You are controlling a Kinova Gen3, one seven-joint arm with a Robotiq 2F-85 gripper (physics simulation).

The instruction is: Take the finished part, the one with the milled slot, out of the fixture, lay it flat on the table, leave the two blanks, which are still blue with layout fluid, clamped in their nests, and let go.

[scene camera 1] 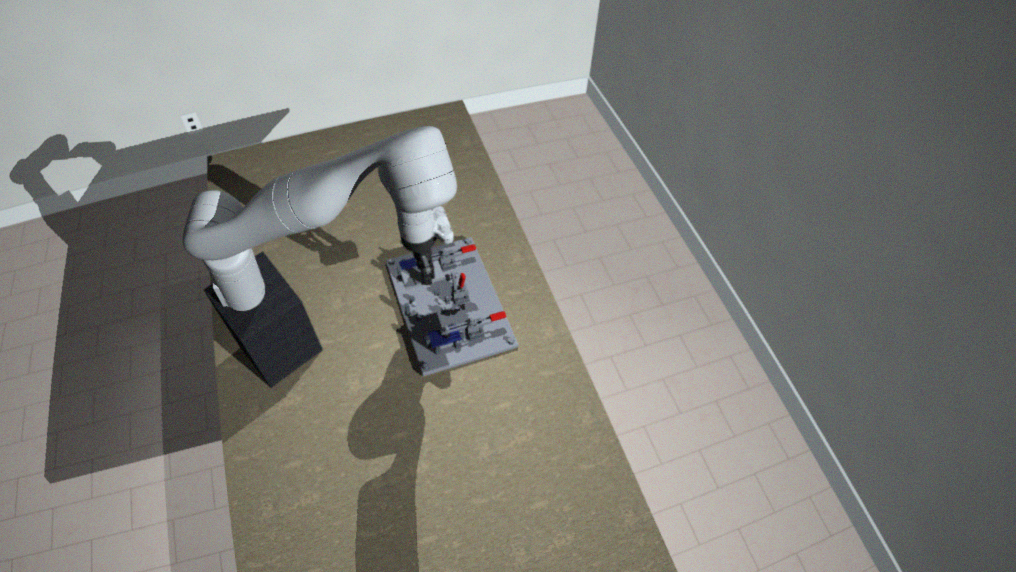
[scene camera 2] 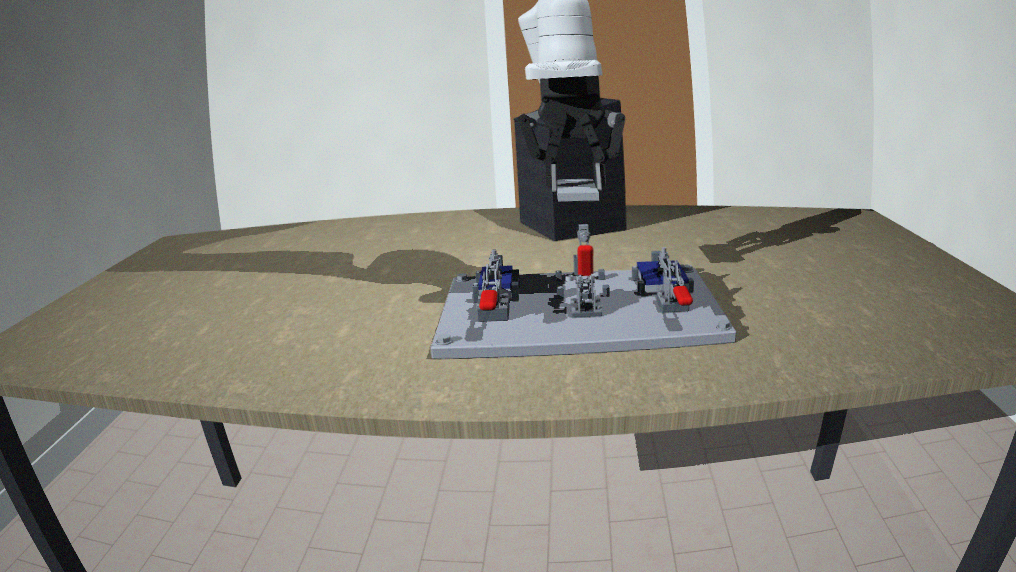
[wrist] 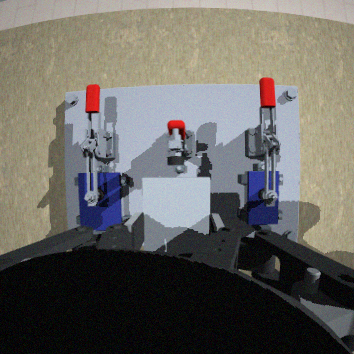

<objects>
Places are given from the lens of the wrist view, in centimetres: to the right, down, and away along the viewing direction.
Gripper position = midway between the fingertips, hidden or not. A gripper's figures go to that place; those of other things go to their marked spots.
my gripper [wrist: 176, 225]: 0, 4, 15
blue blank [wrist: 257, 213]: 10, 5, 25
finished part [wrist: 176, 210]: 0, 2, 15
blue blank [wrist: 109, 210]: -9, 4, 27
</objects>
